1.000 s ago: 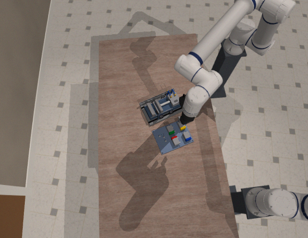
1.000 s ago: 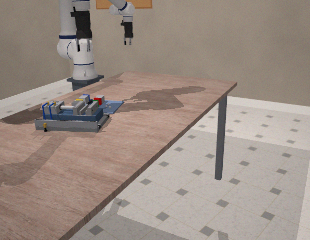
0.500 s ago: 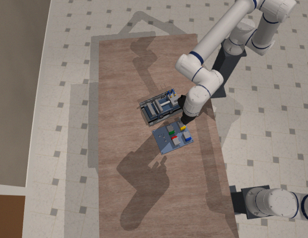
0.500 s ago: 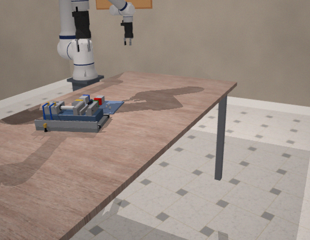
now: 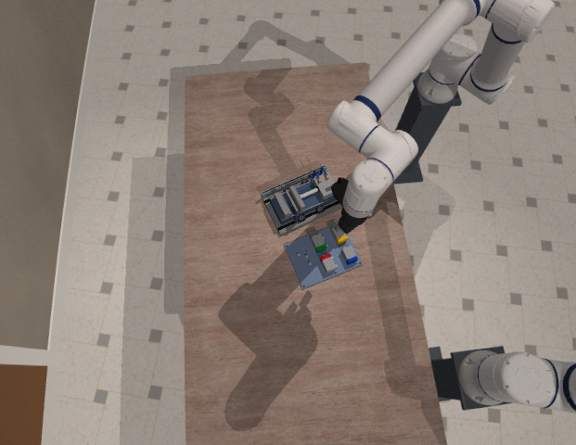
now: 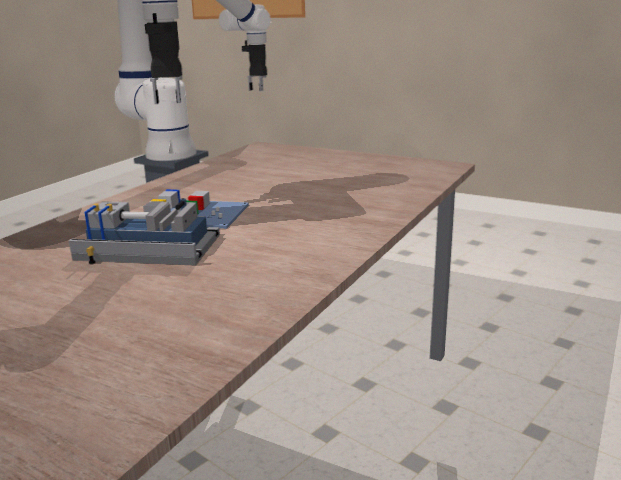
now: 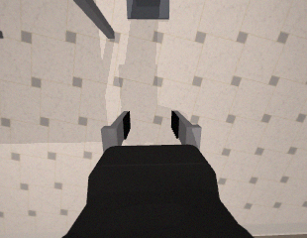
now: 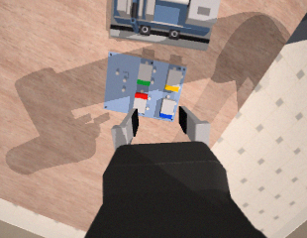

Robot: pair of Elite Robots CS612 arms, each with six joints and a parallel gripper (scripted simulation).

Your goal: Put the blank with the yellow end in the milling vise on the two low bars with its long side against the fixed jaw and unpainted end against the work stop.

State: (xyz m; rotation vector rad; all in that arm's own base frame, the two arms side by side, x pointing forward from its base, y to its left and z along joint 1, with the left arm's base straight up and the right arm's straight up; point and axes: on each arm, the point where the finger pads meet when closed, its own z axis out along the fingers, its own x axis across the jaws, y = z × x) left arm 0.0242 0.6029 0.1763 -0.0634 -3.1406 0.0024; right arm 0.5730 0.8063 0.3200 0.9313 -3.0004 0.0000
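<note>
Now: the yellow-ended blank 30 mm behind my right hand, 60 mm to the right of it and 290 mm below it. From my right hand the other things lie so: red-ended blank 20 mm ahead, 60 mm to the left, 290 mm below; green-ended blank 60 mm ahead, 30 mm to the right, 290 mm below; blue-ended blank 60 mm behind, 20 mm to the left, 290 mm below.
</note>
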